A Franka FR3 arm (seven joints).
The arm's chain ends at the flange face. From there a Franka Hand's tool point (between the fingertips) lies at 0.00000 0.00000 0.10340 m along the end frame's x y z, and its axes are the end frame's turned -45 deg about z.
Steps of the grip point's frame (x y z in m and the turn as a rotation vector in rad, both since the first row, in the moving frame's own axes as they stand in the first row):
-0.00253 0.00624 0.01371 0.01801 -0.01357 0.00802
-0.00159 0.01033 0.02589 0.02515 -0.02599 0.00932
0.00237 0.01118 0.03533 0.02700 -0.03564 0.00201
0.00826 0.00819 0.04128 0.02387 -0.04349 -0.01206
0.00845 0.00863 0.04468 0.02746 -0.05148 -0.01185
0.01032 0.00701 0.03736 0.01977 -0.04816 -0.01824
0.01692 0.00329 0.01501 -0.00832 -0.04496 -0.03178
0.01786 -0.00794 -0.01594 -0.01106 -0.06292 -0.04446
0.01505 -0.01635 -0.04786 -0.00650 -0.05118 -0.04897
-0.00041 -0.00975 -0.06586 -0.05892 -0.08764 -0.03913
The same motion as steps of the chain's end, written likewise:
0.00493 0.00654 0.01374 0.00314 -0.02233 0.00802
0.00992 0.00838 0.02596 -0.00059 -0.03616 0.00932
0.01416 0.00560 0.03543 -0.00611 -0.04429 0.00201
0.01655 -0.00151 0.04141 -0.01387 -0.04763 -0.01206
0.01784 -0.00166 0.04486 -0.01698 -0.05582 -0.01185
0.01720 -0.00446 0.03750 -0.02007 -0.04803 -0.01824
0.01691 -0.01357 0.01512 -0.03767 -0.02591 -0.03178
0.01068 -0.02373 -0.01573 -0.05231 -0.03667 -0.04446
0.00224 -0.02650 -0.04772 -0.04079 -0.03159 -0.04897
-0.00530 -0.01734 -0.06528 -0.10363 -0.02031 -0.03913

